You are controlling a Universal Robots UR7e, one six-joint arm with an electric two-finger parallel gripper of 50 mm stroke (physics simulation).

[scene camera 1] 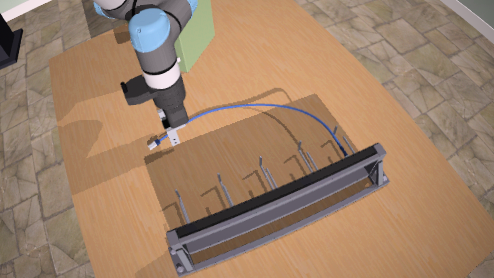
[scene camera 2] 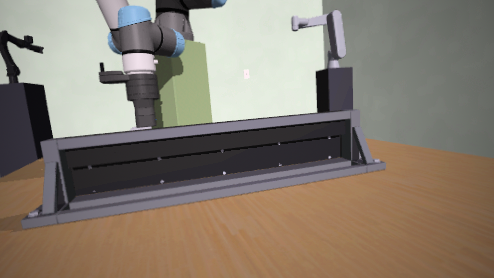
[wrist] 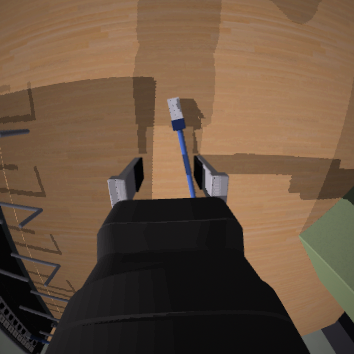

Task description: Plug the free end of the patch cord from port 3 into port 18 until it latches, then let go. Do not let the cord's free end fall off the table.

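Places are measured from the arm's base along level axes (x right, y ahead, z up), in millimetres.
Pixels of known places: gripper, fingertip midpoint: (scene camera 1: 171, 135) (wrist: 168, 166).
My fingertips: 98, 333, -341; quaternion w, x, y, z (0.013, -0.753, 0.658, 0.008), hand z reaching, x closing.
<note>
Ahead of a thing's pixels: the offset from my fingertips to its middle, as dx, dy, dz. "pt": to the spot under its first point. Level surfaces: height alone.
The blue patch cord (scene camera 1: 245, 105) (wrist: 182, 145) arches from the right end of the patch panel {-180, +240, +31} (scene camera 1: 280, 201) (scene camera 2: 210, 128) across to its free end. The free end's clear plug {pt +54, +3, -14} (scene camera 1: 153, 145) (wrist: 174, 108) has a dark blue boot {+42, -5, -17} (wrist: 178, 124) and shows ahead of the fingers in the wrist view. My gripper (scene camera 1: 169, 134) (wrist: 168, 166) is open; the cord runs between its fingers in the wrist view, nearer the right finger, and is not clamped. The panel hides the fingertips in scene camera 2. Port numbers, including 3 and 18, cannot be read.
Thin metal cable supports {pt -77, +186, -3} (scene camera 1: 224, 190) (wrist: 30, 214) stick out from the panel's cord side. A green pedestal (scene camera 1: 199, 37) (scene camera 2: 192, 85) (wrist: 332, 245) stands behind the arm. The wooden table {dz -20} (scene camera 1: 425, 200) (scene camera 2: 300, 225) carries the panel frame.
</note>
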